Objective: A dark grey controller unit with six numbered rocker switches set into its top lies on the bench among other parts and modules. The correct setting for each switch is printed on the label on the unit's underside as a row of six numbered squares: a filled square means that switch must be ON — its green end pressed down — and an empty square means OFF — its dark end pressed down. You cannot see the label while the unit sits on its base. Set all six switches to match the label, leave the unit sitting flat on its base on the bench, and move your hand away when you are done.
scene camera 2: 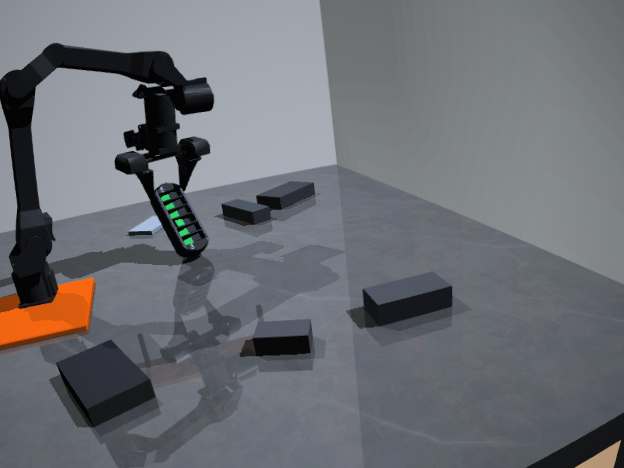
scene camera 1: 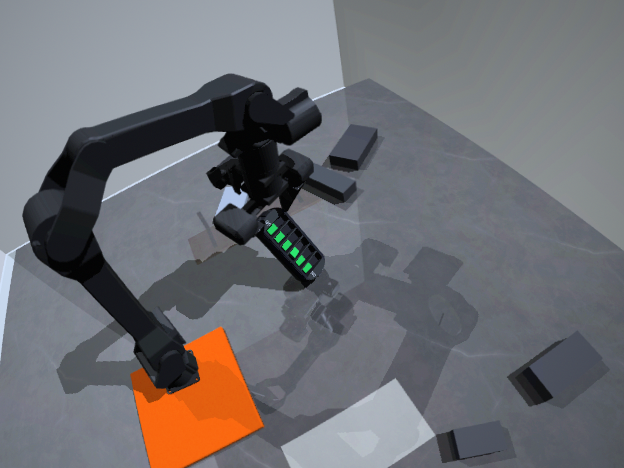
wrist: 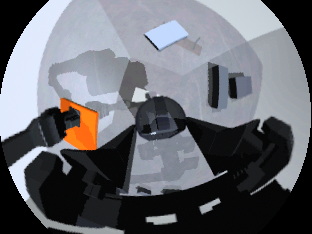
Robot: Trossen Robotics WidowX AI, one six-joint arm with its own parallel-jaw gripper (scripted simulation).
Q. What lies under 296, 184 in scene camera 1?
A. My gripper.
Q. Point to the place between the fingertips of my gripper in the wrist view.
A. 161, 123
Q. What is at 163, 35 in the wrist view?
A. A pale plate.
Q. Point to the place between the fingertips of my gripper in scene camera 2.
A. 167, 195
